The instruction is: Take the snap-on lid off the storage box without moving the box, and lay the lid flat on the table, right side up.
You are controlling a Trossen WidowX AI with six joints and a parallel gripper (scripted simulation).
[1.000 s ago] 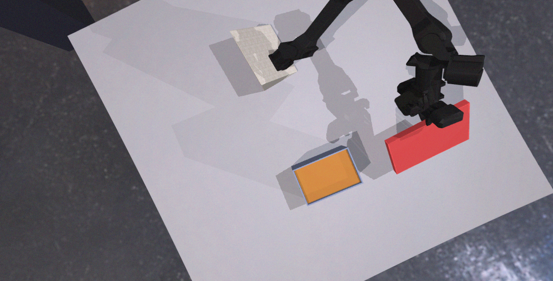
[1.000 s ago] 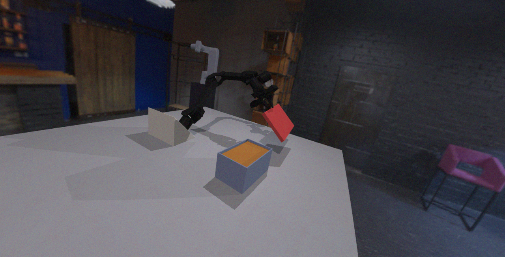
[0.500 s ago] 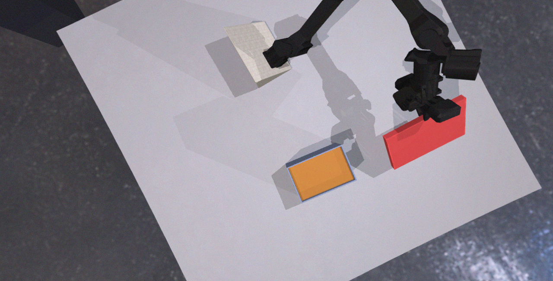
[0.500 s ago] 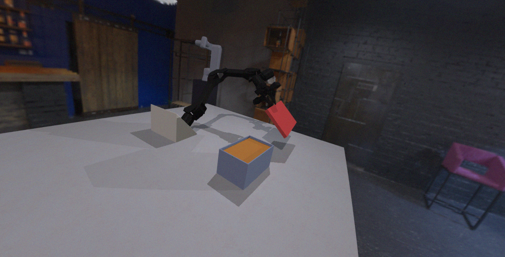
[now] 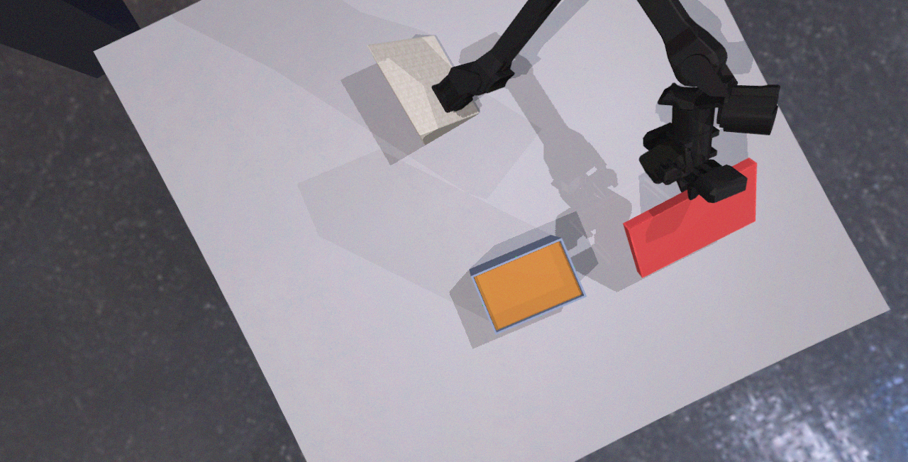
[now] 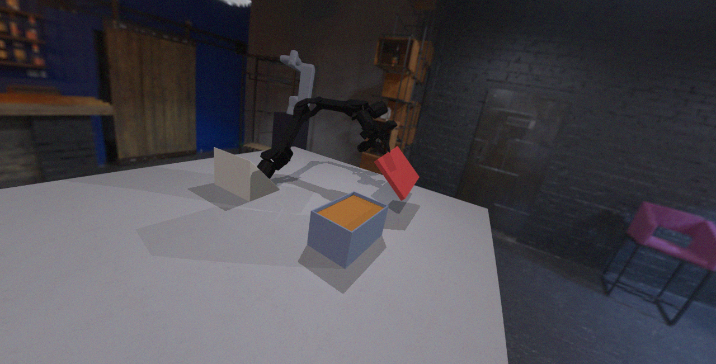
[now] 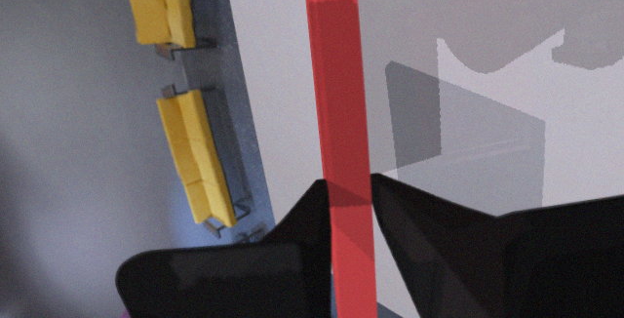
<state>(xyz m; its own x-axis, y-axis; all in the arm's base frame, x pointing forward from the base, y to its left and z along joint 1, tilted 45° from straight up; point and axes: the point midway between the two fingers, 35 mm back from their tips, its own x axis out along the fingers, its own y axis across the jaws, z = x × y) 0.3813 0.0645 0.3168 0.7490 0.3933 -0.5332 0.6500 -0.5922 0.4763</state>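
Right now my gripper tip is 6 cm short of the red lid and 5 cm above it. Round my gripper tip: blue-grey storage box 2 cm ahead, 33 cm to the right, 16 cm below.
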